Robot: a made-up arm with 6 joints.
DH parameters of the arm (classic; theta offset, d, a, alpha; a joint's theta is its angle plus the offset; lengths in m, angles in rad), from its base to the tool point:
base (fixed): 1.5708 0.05 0 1.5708
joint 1: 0 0.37 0.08 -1.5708
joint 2: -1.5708 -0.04 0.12 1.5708
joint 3: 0 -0.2 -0.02 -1.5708
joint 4: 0 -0.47 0.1 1.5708
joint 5: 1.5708 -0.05 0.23 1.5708
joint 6: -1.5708 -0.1 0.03 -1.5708
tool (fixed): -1.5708 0.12 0 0
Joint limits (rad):
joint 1: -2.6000..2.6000
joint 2: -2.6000..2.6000
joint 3: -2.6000..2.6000
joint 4: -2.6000..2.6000
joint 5: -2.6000..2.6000
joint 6: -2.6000..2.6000
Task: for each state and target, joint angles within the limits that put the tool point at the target. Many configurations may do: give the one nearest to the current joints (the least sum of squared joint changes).
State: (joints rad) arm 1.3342 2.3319 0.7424 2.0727 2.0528 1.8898
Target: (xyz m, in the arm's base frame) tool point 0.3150 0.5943 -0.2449
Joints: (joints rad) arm 1.2134 2.5838 -0.3556 1.9117 1.8957 1.9217
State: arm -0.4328 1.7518 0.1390 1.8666 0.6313 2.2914
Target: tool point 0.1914 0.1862 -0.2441
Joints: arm 0.0460 1.7895 -0.1858 1.6580 0.2280 1.7128
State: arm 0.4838 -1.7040 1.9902 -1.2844 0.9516 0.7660
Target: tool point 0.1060 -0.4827 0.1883
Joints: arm -0.1101 -2.6000 2.3041 -0.9676 0.9941 1.0653
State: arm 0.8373 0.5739 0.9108 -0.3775 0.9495 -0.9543
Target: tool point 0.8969 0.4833 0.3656
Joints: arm 1.0195 0.0106 1.3005 -0.5250 1.1384 -1.0789
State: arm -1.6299 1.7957 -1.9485 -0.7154 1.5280 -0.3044
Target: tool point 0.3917 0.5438 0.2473
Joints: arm -2.1086 2.4298 -1.9600 -0.4206 1.6574 -0.1607
